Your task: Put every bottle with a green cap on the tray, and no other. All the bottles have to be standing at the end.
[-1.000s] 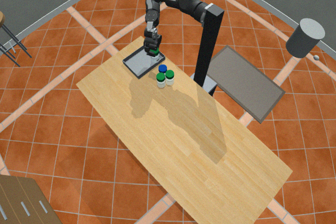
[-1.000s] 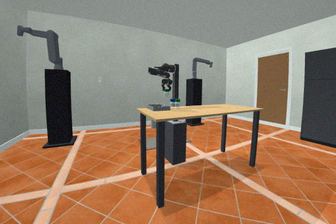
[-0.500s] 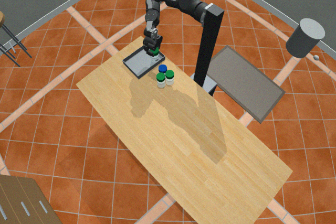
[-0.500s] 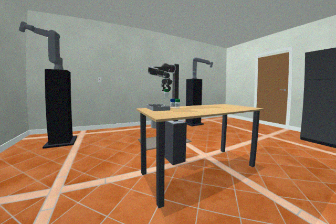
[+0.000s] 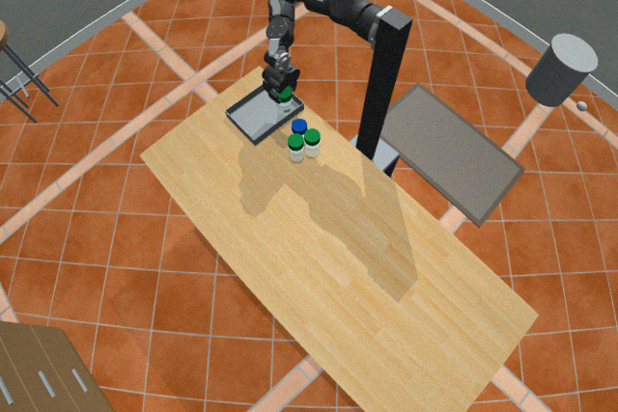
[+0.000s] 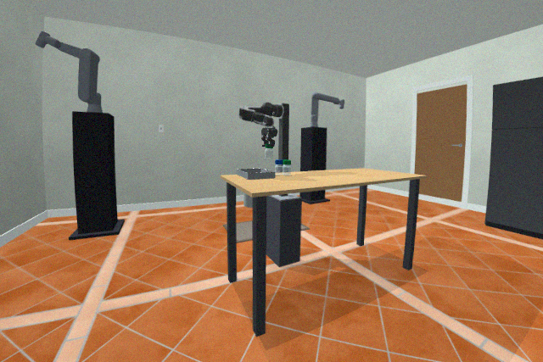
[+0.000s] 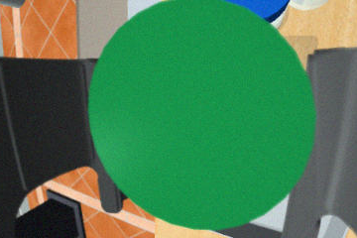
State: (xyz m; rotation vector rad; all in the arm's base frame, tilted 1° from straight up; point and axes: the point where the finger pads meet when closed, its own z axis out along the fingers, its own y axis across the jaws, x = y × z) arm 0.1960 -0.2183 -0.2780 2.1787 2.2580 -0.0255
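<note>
The tray is 190 mm below my hand, 100 mm to the right of it and 10 mm ahead of it. Round my hand: blue-capped bottle 160 mm below, 80 mm to the left, 10 mm ahead.
</note>
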